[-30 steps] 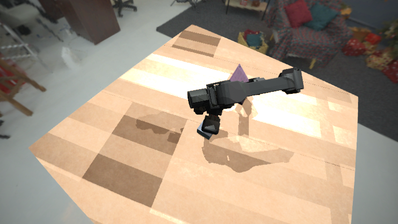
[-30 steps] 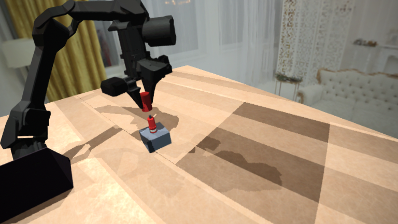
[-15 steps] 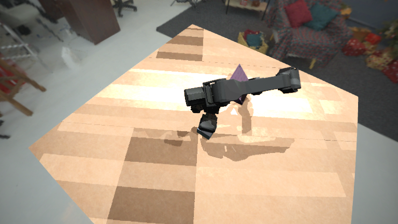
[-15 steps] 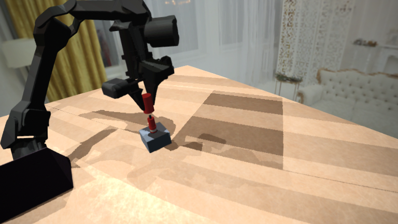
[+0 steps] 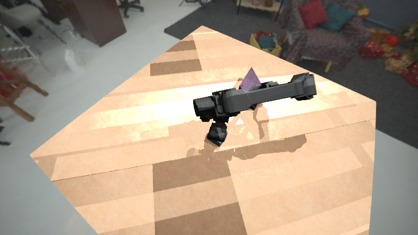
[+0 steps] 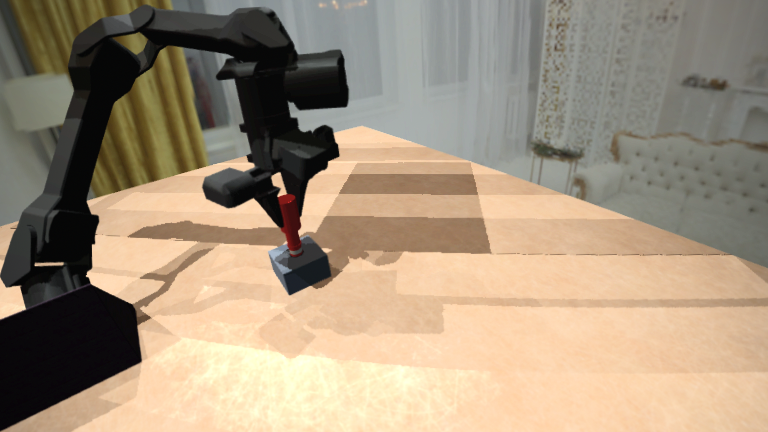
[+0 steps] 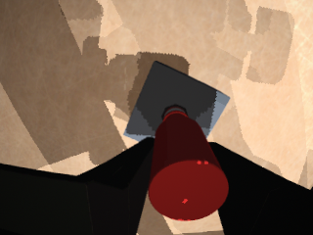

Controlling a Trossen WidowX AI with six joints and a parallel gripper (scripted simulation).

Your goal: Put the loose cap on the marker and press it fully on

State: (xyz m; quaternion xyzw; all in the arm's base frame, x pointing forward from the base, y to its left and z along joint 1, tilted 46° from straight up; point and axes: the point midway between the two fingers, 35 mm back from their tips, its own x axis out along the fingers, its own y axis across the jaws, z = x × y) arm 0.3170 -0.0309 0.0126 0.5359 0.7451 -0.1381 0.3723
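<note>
Now: the red marker 2 cm below my gripper tip. Also, from my gripper tip: red cap (1 cm above).
</note>
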